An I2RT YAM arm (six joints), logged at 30 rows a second.
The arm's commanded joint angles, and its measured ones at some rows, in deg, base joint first. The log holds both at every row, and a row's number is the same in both.
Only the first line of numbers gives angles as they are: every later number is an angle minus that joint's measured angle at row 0.
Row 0, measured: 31.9 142.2 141.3 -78.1 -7.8 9.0
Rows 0 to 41, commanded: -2.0 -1.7 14.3 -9.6 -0.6 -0.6; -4.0 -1.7 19.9 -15.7 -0.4 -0.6; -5.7 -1.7 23.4 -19.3 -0.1 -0.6; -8.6 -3.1 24.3 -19.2 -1.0 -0.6; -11.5 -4.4 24.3 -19.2 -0.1 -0.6; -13.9 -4.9 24.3 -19.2 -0.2 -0.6; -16.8 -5.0 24.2 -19.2 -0.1 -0.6; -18.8 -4.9 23.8 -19.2 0.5 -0.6; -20.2 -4.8 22.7 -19.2 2.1 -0.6; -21.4 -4.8 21.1 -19.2 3.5 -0.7; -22.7 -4.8 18.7 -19.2 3.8 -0.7; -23.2 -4.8 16.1 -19.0 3.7 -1.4; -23.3 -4.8 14.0 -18.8 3.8 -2.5; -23.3 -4.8 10.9 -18.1 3.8 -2.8; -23.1 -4.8 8.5 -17.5 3.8 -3.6; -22.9 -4.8 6.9 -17.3 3.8 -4.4; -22.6 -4.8 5.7 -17.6 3.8 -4.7; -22.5 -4.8 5.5 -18.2 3.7 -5.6; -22.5 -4.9 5.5 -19.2 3.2 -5.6; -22.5 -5.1 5.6 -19.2 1.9 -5.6; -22.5 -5.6 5.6 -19.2 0.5 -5.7; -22.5 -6.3 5.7 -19.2 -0.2 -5.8; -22.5 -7.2 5.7 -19.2 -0.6 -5.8; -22.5 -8.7 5.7 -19.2 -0.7 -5.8; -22.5 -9.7 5.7 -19.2 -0.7 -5.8; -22.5 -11.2 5.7 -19.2 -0.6 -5.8; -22.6 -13.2 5.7 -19.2 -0.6 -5.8; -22.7 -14.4 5.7 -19.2 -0.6 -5.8; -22.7 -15.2 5.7 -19.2 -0.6 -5.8; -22.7 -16.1 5.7 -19.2 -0.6 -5.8; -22.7 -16.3 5.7 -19.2 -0.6 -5.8; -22.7 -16.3 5.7 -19.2 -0.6 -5.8; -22.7 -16.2 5.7 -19.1 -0.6 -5.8; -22.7 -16.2 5.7 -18.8 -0.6 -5.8; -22.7 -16.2 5.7 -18.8 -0.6 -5.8; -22.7 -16.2 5.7 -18.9 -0.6 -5.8; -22.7 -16.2 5.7 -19.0 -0.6 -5.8; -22.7 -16.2 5.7 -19.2 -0.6 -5.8; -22.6 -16.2 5.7 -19.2 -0.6 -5.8; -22.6 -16.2 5.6 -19.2 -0.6 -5.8; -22.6 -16.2 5.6 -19.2 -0.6 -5.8; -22.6 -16.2 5.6 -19.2 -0.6 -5.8
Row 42, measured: -22.8 -15.9 5.6 -18.8 -0.3 -5.8
